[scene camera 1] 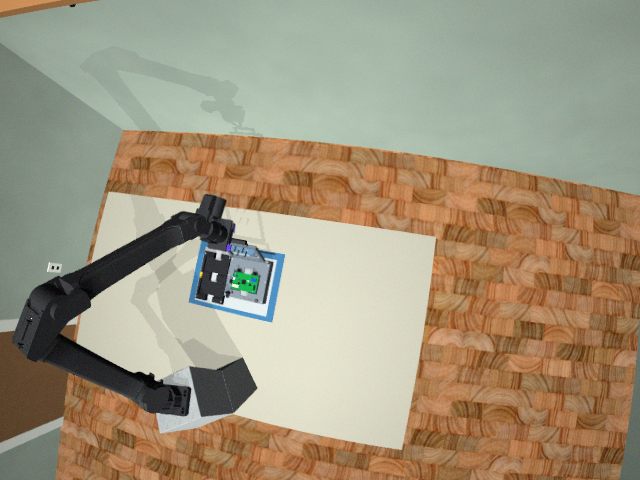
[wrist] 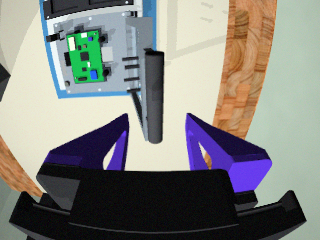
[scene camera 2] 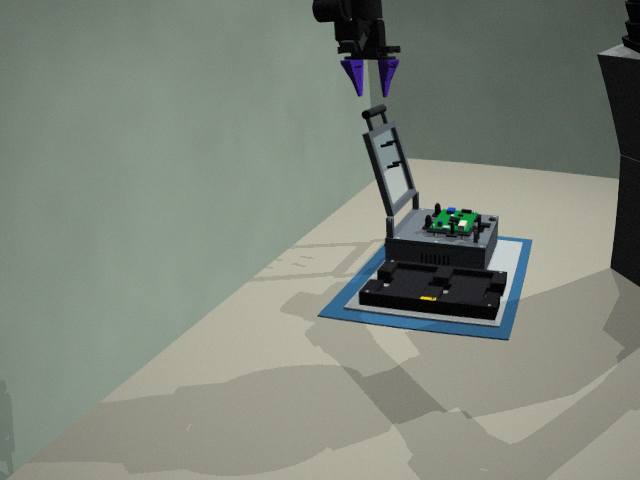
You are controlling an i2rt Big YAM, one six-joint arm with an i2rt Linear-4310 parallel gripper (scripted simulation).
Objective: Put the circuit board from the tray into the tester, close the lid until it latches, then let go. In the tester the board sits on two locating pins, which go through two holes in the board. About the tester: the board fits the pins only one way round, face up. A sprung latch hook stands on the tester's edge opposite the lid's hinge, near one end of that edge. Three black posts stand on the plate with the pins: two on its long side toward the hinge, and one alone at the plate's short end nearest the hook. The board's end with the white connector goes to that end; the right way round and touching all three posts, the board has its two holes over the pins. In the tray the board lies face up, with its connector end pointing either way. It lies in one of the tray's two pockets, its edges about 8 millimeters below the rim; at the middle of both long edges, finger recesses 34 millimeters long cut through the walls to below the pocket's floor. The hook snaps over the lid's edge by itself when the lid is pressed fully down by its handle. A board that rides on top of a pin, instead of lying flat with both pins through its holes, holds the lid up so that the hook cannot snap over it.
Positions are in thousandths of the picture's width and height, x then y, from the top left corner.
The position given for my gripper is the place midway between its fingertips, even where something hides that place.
In view: my gripper (scene camera 2: 582,201), a green circuit board (scene camera 2: 720,455) and a tester lid (wrist: 464,423).
The green circuit board shows as well in the wrist view (wrist: 264,206). My gripper shows as well in the wrist view (wrist: 492,498).
